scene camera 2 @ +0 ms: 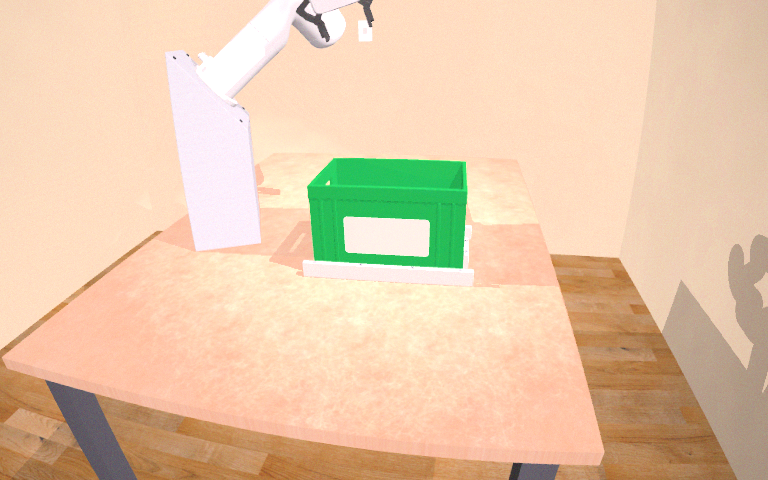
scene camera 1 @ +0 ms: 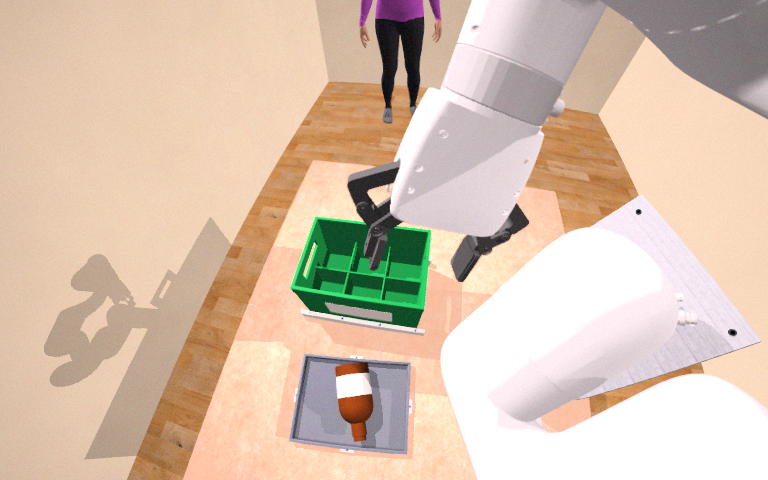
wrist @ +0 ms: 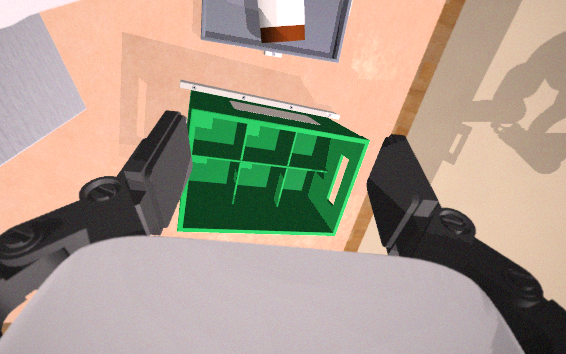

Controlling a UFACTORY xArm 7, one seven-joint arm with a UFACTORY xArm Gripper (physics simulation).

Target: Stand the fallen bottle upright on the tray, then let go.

In view: the gripper (scene camera 1: pixel 415 266), a brown bottle (scene camera 1: pixel 354 392), a white strip (scene camera 2: pixel 339 270) and a white strip (scene camera 1: pixel 350 321).
The gripper shows as well in the wrist view (wrist: pixel 283 150).
